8 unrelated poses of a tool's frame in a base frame.
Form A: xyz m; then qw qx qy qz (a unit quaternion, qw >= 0).
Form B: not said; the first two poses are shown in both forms.
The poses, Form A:
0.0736 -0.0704 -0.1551 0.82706 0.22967 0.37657 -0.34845
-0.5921 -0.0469 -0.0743 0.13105 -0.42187 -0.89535 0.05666
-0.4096 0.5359 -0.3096 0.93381 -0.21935 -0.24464 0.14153
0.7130 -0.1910 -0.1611 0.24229 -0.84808 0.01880 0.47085
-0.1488 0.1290 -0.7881 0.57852 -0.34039 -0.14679 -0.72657
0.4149 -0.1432 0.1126 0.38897 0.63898 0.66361 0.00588
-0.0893 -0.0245 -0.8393 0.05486 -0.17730 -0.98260 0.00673
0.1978 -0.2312 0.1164 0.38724 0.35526 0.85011 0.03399
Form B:
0.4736 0.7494 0.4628 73.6; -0.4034 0.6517 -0.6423 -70.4; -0.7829 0.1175 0.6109 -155.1; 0 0 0 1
-0.6097 0.7406 -0.2825 -592.1; 0.7703 0.6376 0.0091 -46.9; 0.1869 -0.2120 -0.9592 -74.3; 0 0 0 1
0.8402 -0.1570 -0.5190 -409.6; 0.3716 0.8637 0.3404 535.9; 0.3948 -0.4789 0.7841 -309.6; 0 0 0 1
0.5559 -0.2601 -0.7895 713.0; 0.1963 -0.8819 0.4287 -191.0; -0.8077 -0.3933 -0.4392 -161.1; 0 0 0 1
-0.0989 0.9406 0.3248 -148.8; -0.7407 -0.2875 0.6072 129.0; 0.6645 -0.1805 0.7252 -788.1; 0 0 0 1
0.1192 0.8435 0.5238 414.9; 0.8526 0.1833 -0.4893 -143.2; -0.5087 0.5049 -0.6973 112.6; 0 0 0 1
-0.9311 0.3477 -0.1102 -89.3; 0.3492 0.9370 0.0062 -24.5; 0.1054 -0.0327 -0.9939 -839.3; 0 0 0 1
-0.4477 0.5777 0.6825 197.8; 0.6303 0.7453 -0.2173 -231.2; -0.6342 0.3329 -0.6978 116.4; 0 0 0 1

